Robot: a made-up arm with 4 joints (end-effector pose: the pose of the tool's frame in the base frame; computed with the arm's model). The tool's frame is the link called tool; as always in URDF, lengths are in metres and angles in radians.
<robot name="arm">
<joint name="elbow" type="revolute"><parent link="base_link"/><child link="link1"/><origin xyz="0.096 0.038 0.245" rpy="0 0 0"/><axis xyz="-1 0 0"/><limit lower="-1.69" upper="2.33" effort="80" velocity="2"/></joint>
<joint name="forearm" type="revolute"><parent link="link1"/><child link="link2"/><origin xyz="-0.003 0.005 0.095" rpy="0 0 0"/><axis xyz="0.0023 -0.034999 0.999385"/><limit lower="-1.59" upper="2.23" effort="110" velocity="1.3"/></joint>
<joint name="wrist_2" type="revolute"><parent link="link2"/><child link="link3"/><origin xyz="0.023 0.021 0.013" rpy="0 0 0"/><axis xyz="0.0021 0.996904 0.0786"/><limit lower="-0.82" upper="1.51" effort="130" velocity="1.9"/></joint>
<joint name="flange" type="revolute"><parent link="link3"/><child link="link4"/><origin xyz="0.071 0.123 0.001" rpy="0 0 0"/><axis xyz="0.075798 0.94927 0.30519"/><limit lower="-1.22" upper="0.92" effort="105" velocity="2.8"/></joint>
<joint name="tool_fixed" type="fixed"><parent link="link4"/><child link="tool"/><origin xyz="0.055 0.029 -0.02" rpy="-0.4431 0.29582 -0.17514"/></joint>
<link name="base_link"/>
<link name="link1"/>
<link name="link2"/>
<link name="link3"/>
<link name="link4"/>
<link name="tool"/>
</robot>
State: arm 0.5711 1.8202 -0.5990 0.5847
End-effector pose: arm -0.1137 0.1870 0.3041 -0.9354 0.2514 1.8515
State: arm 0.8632 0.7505 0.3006 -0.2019
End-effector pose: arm 0.0800 0.2350 0.1135 -1.4020 0.4936 0.4812
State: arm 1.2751 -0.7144 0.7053 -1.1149
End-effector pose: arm 0.2998 0.1058 0.2259 -1.6124 -0.5565 -1.1595
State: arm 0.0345 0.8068 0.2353 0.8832
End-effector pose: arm 0.0229 0.2406 0.2812 -0.9538 1.1105 1.0712
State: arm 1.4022 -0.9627 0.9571 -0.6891
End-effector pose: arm 0.2897 0.0515 0.2309 -1.3432 -0.0060 -1.5101
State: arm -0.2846 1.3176 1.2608 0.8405
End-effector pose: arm -0.0888 0.0797 0.2727 -1.6223 1.5532 1.4719
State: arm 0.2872 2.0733 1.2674 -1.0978
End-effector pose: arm -0.0918 0.0473 0.2495 -1.0893 -0.0957 1.7645
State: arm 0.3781 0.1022 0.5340 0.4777
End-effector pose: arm 0.1632 0.2301 0.1927 -0.7900 1.3129 0.1483
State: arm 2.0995 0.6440 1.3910 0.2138
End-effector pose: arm -0.0119 -0.0441 0.1133 1.8392 -1.8904 1.2404
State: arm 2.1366 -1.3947 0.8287 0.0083
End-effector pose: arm 0.2815 0.0605 0.2836 -1.1966 -0.3443 -1.7576
